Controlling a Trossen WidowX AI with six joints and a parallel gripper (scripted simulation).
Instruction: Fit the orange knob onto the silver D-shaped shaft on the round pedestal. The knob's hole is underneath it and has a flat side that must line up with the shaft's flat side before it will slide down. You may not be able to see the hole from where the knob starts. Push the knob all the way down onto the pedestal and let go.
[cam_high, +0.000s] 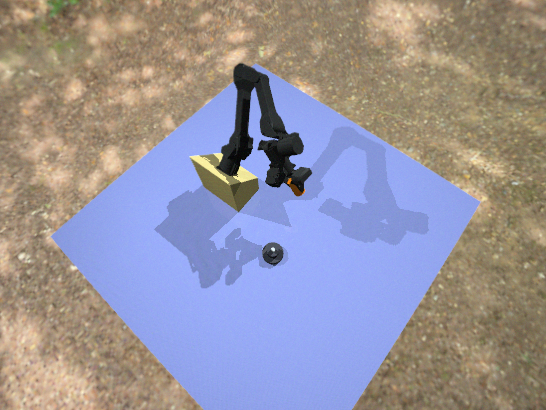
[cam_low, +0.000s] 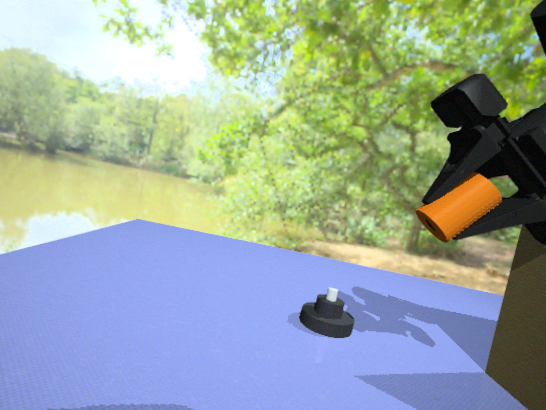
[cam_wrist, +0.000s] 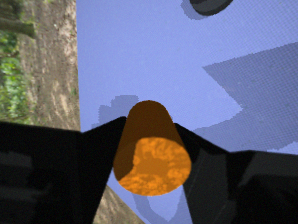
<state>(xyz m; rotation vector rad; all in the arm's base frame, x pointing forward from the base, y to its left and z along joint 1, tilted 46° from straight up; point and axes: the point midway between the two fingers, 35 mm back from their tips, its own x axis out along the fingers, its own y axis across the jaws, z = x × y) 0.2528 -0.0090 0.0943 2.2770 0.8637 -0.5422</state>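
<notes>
My gripper tip is now 200 mm to the left of the round pedestal, 170 mm above it and 10 mm short of it. Also, from my gripper tip: orange knob: 30 mm above, 20 mm behind.
</notes>
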